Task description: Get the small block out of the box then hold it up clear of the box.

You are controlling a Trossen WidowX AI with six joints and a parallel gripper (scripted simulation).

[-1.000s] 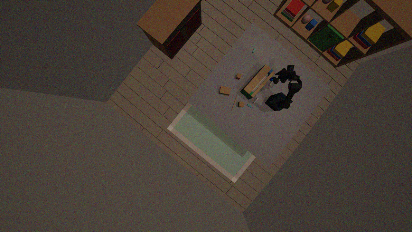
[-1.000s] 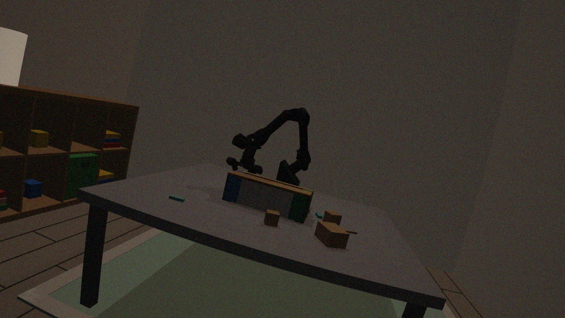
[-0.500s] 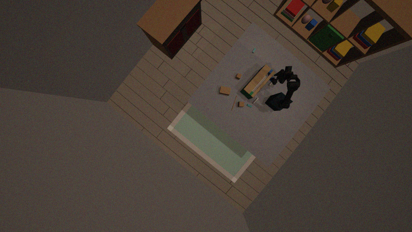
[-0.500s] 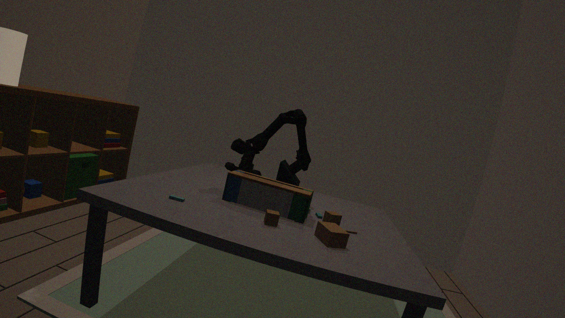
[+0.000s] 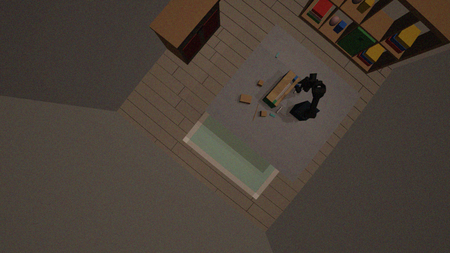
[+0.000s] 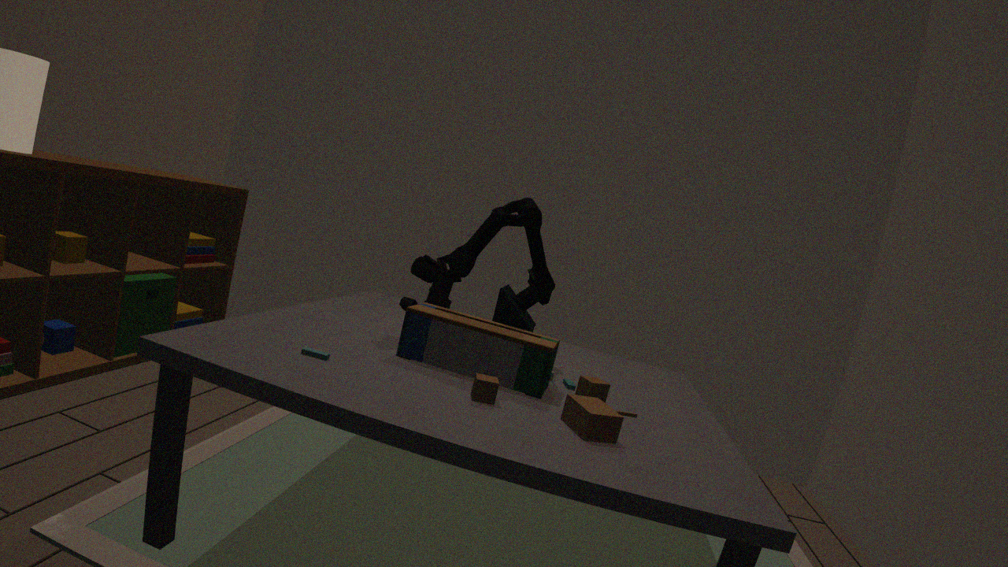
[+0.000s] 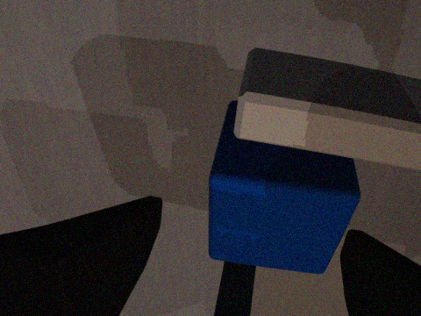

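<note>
Now: the blue block 2 cm behind my gripper tip and 1 cm to the left of it. Round my gripper tip: box: 17 cm to the left, 9 cm ahead, 4 cm above.
</note>
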